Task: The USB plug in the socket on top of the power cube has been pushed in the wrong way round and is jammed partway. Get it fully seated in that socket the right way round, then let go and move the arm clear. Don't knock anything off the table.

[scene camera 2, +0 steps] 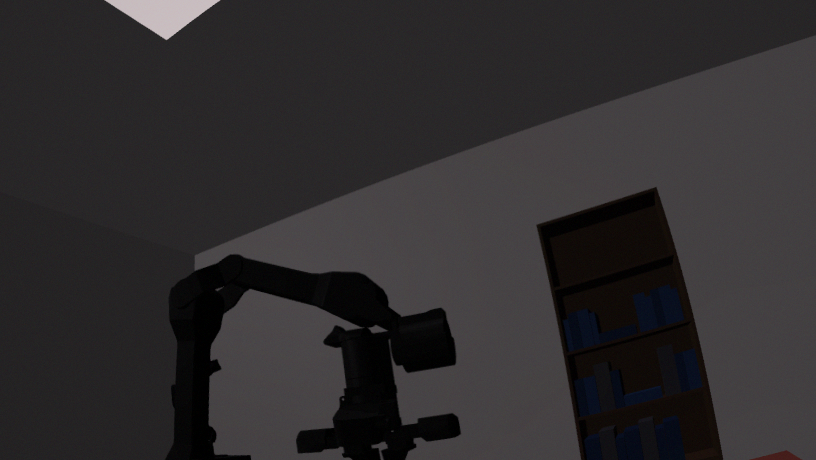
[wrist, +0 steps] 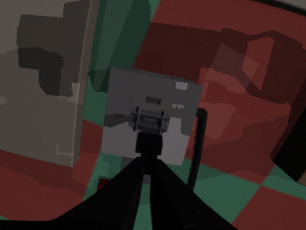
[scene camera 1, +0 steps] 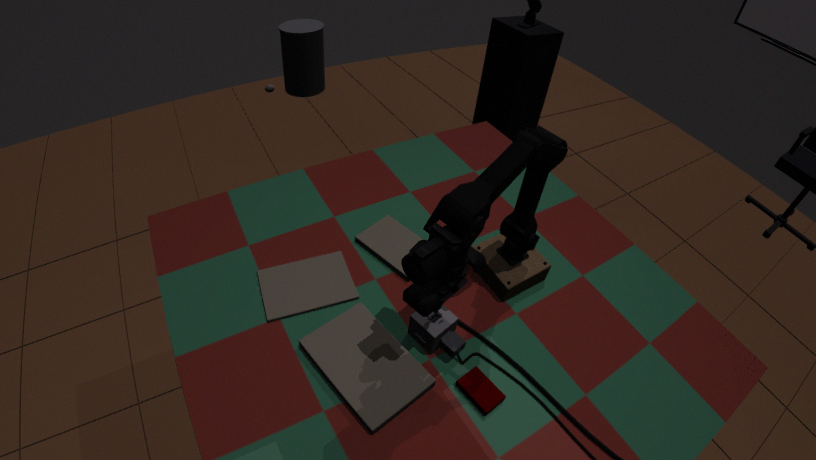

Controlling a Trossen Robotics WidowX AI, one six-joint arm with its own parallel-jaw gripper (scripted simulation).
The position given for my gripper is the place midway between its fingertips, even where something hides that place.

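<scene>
My gripper point(scene camera 1: 440, 302) holds a dark USB plug point(wrist: 149, 144), and in the wrist view I see my gripper point(wrist: 147, 165) too. I can also see a red block point(scene camera 1: 475, 385), as well as a power cube point(wrist: 128, 88). In scene camera 2 the dark USB plug is out of frame, and in scene camera 2 the red block is out of frame too.
</scene>
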